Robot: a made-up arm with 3 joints.
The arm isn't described. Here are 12 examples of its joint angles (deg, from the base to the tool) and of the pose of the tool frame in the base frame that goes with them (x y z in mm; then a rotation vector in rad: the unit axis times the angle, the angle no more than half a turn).
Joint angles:
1: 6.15 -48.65 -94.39
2: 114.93 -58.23 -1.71
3: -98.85 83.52 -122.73
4: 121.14 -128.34 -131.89
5: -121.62 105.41 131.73
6: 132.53 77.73 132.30
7: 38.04 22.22 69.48
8: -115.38 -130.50 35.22
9: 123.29 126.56 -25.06
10: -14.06 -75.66 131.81
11: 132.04 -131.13 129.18
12: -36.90 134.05 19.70
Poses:
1: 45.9 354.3 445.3 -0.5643 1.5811 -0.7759
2: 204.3 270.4 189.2 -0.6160 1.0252 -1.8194
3: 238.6 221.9 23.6 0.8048 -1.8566 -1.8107
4: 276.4 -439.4 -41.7 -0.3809 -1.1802 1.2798
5: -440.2 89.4 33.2 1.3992 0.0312 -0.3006
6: -6.4 -413.8 -56.3 1.3917 1.3135 1.3143
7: 43.3 135.5 -233.7 -0.0717 -1.2794 -0.8083
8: 64.2 -229.9 302.5 1.1039 2.4812 -1.5028
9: 223.7 232.7 -92.0 1.2773 -1.8420 -0.7517
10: 319.1 -9.2 150.8 -0.4360 -2.0302 1.6191
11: -166.0 -249.2 302.7 -1.0637 0.4361 0.3659
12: -402.6 49.8 93.3 2.2152 0.5622 -0.0696
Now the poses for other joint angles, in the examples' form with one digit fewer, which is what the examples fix.
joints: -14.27 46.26 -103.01
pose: 123 -231 295 0.366 1.778 0.898
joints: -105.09 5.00 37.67
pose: 31 -224 -128 0.655 -0.381 1.730
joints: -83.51 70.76 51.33
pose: -347 -117 -100 1.383 0.186 0.669
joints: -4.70 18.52 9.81
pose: -318 9 -2 0.329 -0.156 0.053
